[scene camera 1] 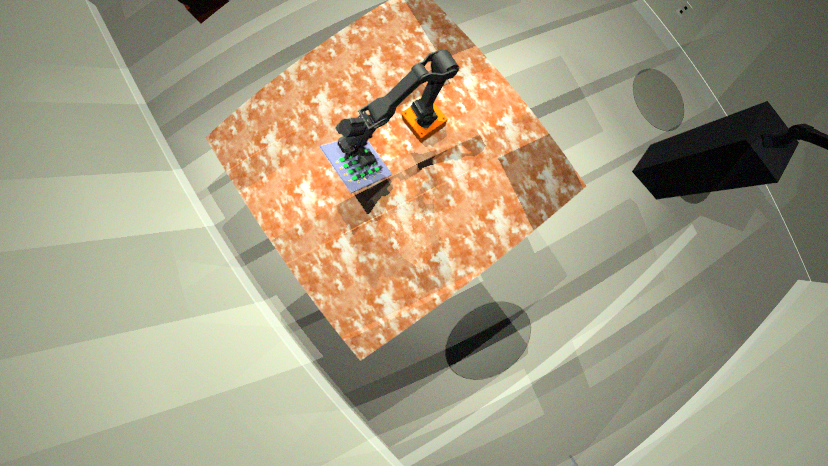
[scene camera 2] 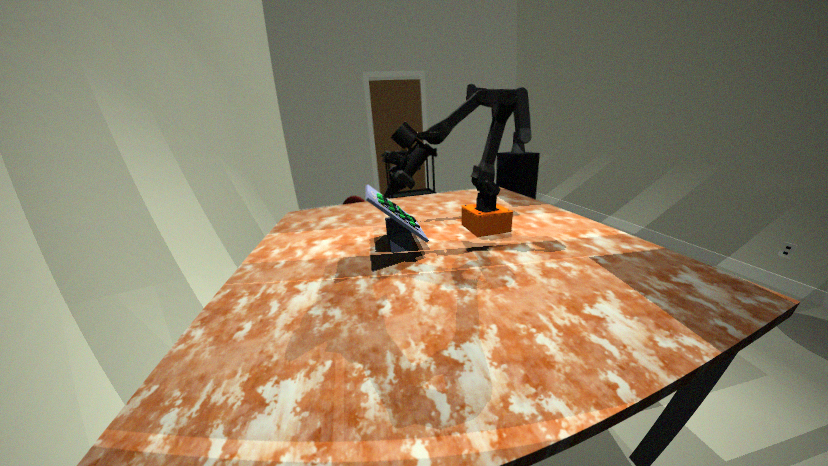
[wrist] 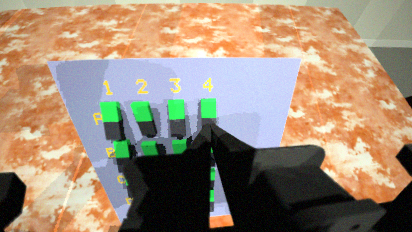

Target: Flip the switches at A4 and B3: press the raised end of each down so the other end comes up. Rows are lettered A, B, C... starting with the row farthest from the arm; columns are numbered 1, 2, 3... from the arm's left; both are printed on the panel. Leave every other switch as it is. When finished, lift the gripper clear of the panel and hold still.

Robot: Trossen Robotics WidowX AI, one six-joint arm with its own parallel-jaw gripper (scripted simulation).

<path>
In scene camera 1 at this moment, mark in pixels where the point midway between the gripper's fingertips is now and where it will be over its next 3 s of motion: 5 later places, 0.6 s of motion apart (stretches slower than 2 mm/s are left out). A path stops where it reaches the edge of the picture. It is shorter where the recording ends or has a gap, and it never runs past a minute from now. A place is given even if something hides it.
My gripper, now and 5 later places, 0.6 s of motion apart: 346, 157; 345, 157; 349, 152; 360, 153; 356, 159; 354, 161
</path>
